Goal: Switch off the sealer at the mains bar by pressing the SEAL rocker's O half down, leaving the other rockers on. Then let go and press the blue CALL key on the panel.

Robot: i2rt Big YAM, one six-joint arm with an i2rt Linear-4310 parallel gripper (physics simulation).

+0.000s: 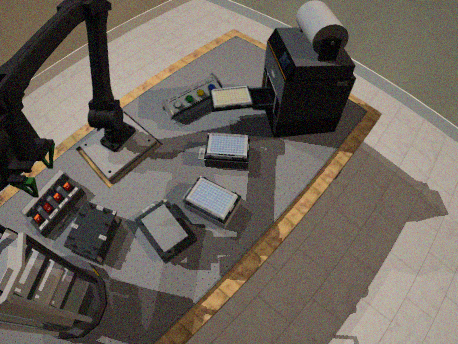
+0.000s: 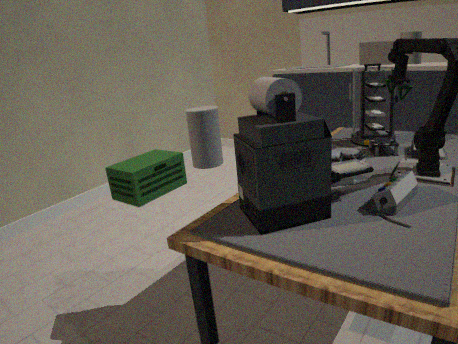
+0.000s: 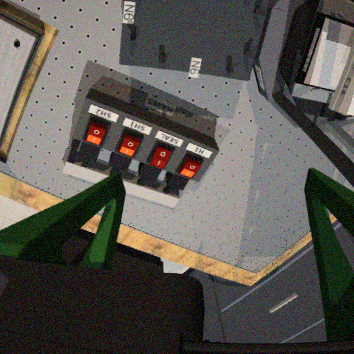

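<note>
The mains bar has four red rockers. Its SEAL rocker is dark red and unlit. The SH2 rocker, SH1 rocker and H1 rocker each show a lit orange I half. My gripper is open and empty, above and apart from the bar. The grey key panel lies across the table, far from the gripper. Its blue CALL key is at the end beside the yellow-topped plate. Whether the key is pressed cannot be told.
A dark block stands beside the bar. A dark-framed tray and two blue-white plates stand farther along. The black sealer is at the far end. A tall rack stands near the bar.
</note>
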